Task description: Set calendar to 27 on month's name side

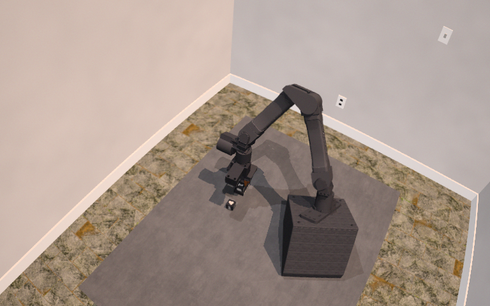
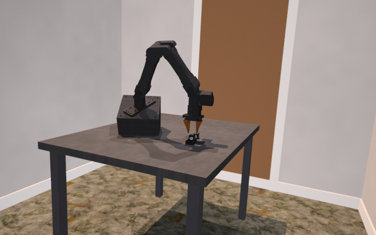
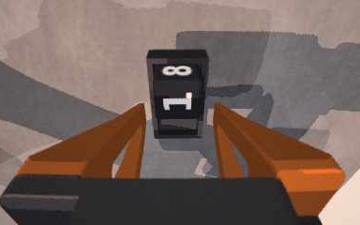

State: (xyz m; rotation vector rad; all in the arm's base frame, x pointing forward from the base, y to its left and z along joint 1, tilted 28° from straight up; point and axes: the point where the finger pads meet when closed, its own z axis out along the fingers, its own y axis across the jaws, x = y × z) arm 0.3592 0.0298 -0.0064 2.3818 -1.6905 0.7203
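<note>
The black digit cube is 30 mm below my hand. From my hand the other things lie so: black tray (20 mm to the right, 50 mm below); then black cube (30 mm behind, 90 mm to the left, 40 mm below).
</note>
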